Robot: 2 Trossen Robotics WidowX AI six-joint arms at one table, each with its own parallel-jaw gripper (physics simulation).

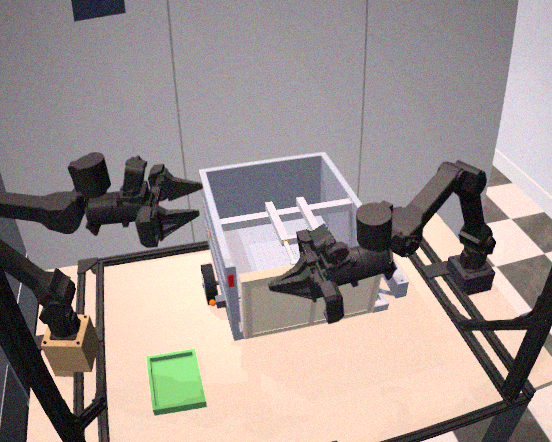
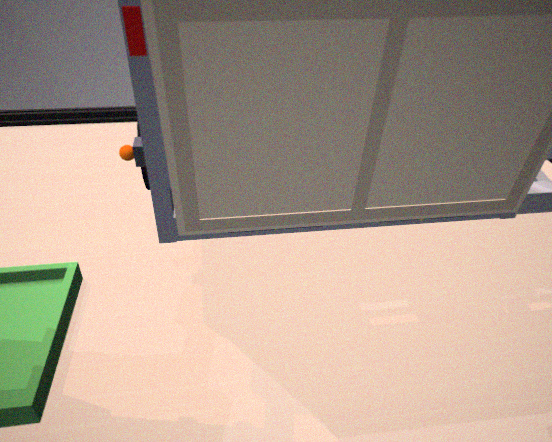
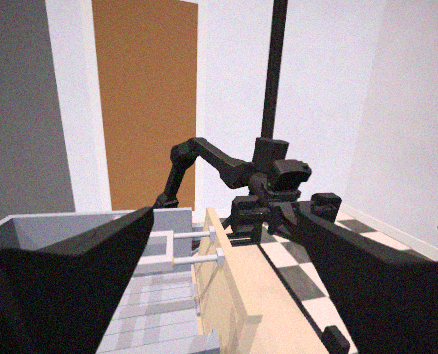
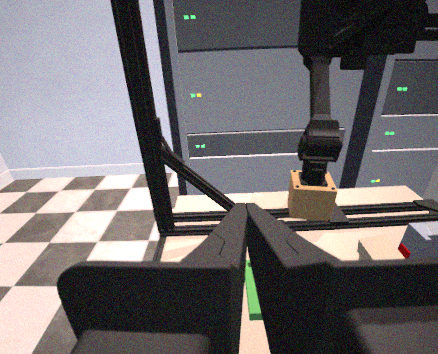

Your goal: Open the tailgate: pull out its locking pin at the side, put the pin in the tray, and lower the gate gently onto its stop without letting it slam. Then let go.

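Seen in the pictures: left gripper, fingertip midpoint: (image 1: 200, 198) (image 3: 226, 216); right gripper, fingertip midpoint: (image 1: 268, 287) (image 4: 244, 211); left arm's base at its link origin: (image 1: 65, 329) (image 4: 312, 179); right arm's base at its link origin: (image 1: 472, 264).
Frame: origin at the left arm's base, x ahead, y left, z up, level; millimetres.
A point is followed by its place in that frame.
The beige tailgate (image 1: 280, 312) {x 483, y -19, z 58 mm} (image 2: 280, 120) {x 486, y -23, z 88 mm} (image 3: 235, 295) {x 443, y -26, z 169 mm} stands upright at the near end of the grey trailer. The locking pin's orange knob (image 1: 212, 302) {x 338, y 66, z 14 mm} (image 2: 127, 152) {x 340, y 65, z 11 mm} sits at a small block on the trailer's left side, low down. The green tray (image 1: 180, 409) {x 263, y -145, z -98 mm} (image 2: 61, 320) {x 303, y -51, z -91 mm} (image 4: 254, 297) {x 279, y -127, z -101 mm} lies on the table at the front left and looks empty. My left gripper (image 1: 200, 199) {x 350, y 0, z 325 mm} is open and empty, high beside the trailer's left wall, well above the knob. My right gripper (image 1: 270, 286) {x 460, y -131, z 230 mm} (image 4: 244, 211) {x 460, y -131, z 230 mm} is shut and empty, in front of the gate's upper part; whether it touches is unclear.
The trailer's side walls (image 1: 215, 220) {x 356, y 155, z 171 mm} rise beside the gate. Two light rods (image 3: 197, 259) {x 504, y 27, z 174 mm} (image 3: 192, 234) {x 574, y 43, z 174 mm} run from a frame inside the trailer to the gate. A black wheel (image 1: 208, 283) {x 321, y 169, z -21 mm} stands behind the knob. Black rails (image 1: 102, 350) {x 64, y 18, z -89 mm} edge the table.
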